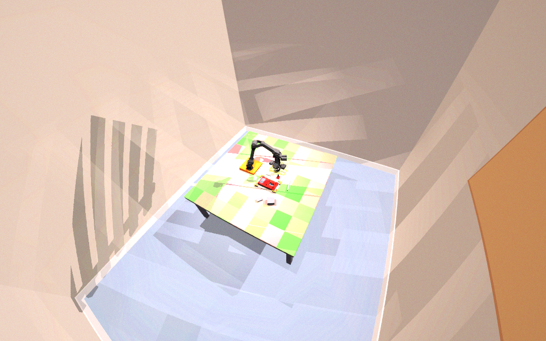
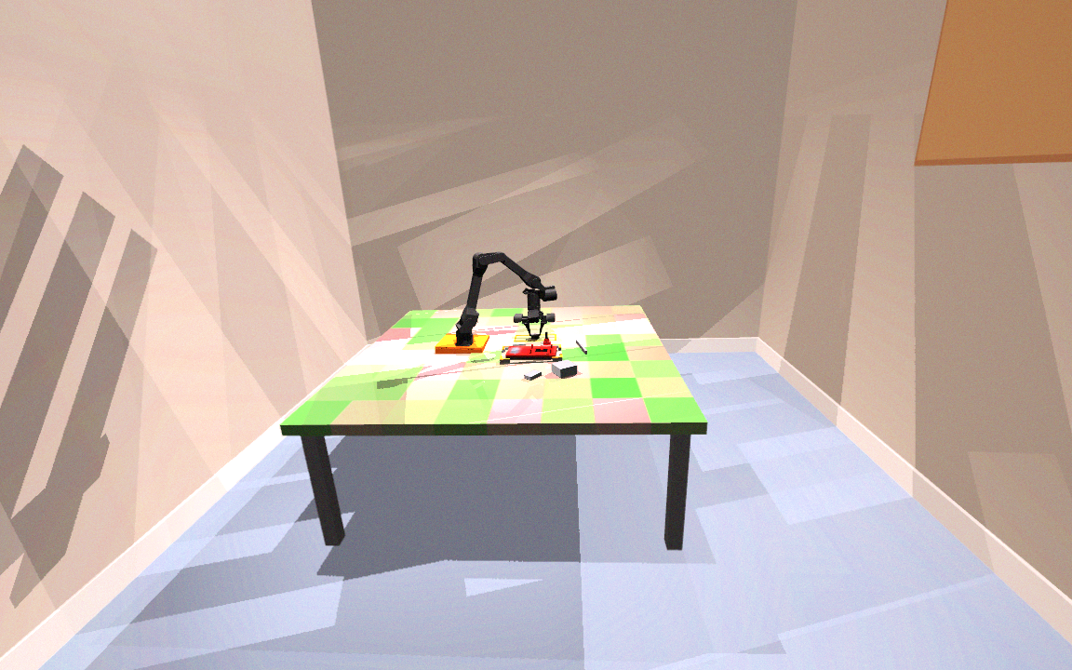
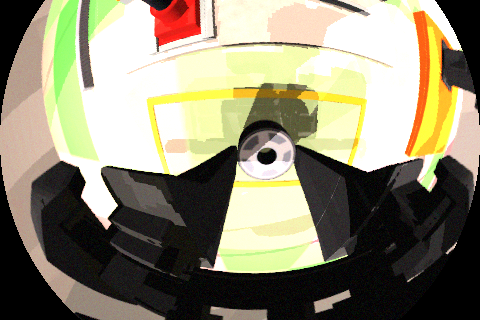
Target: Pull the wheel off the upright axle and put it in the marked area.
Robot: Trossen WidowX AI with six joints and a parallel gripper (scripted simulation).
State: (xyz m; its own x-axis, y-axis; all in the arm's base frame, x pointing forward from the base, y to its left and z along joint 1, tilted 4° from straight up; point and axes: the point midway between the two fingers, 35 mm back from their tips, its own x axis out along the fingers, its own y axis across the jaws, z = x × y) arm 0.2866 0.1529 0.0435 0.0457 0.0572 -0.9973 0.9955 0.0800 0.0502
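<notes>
My gripper tip is right at the dark wheel. Also, from my gripper tip: thin pale stick: 22 cm ahead, 13 cm to the right.
</notes>
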